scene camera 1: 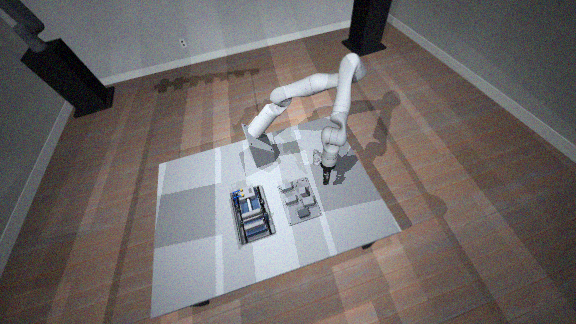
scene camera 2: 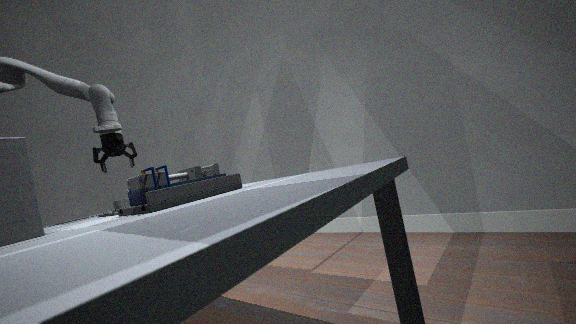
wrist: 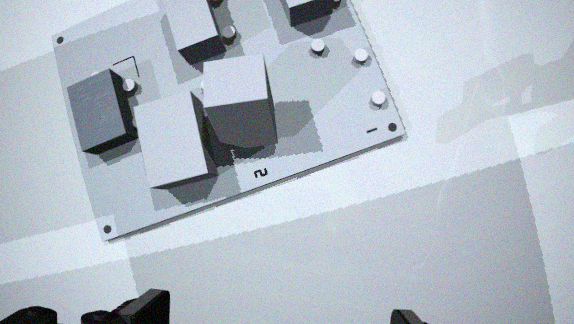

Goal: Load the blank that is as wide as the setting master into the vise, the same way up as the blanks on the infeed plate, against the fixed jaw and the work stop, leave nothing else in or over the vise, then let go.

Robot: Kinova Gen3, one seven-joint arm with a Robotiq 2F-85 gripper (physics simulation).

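Places are measured from the arm's base along level axes (x ahead, y left, z up), in centimetres.
Pixels of known places: gripper, fingertip midpoint: (scene camera 2: 119,170); arm's base, origin of the base link: (scene camera 1: 253,132).
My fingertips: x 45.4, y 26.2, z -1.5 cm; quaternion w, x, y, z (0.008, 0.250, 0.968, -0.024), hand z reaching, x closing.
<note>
Ahead of a thing's pixels: the offset from my fingertips to its top centre. Level surfaces: height alone.
The infeed plate (scene camera 1: 295,219) (wrist: 345,131) carries several blocks. A darker blue-grey block {dy -16.8, dx +8.8, dz -13.1 cm} (scene camera 1: 303,212) (wrist: 97,112) stands at one end; I cannot tell whether it is the setting master. Beside it are a broad light block {dy -11.7, dx +3.9, dz -12.0 cm} (scene camera 1: 308,200) (wrist: 172,140), a taller light block {dy -11.7, dx -1.8, dz -8.8 cm} (scene camera 1: 304,191) (wrist: 237,82) and a narrower light block {dy -20.3, dx -0.9, dz -12.0 cm} (scene camera 1: 291,200) (wrist: 192,25). Another light block {dy -19.7, dx -9.7, dz -12.0 cm} (scene camera 1: 287,186) (wrist: 310,7) is cut off in the wrist view. The vise {dy -43.5, dx -3.0, dz -6.5 cm} (scene camera 1: 256,223) (scene camera 2: 195,191) has blue parts; its jaw contents are unclear. My gripper (scene camera 1: 326,183) (scene camera 2: 119,168) (wrist: 282,307) is open and empty, above the table beside the plate.
Short round pegs (wrist: 317,46) (wrist: 378,98) stand on the plate. Blue upright handles (scene camera 2: 162,176) rise from the vise's end. The arm's grey base mount (scene camera 1: 263,153) stands behind the vise and plate. The white table {dz -16.4 cm} (scene camera 1: 190,270) supports them.
</note>
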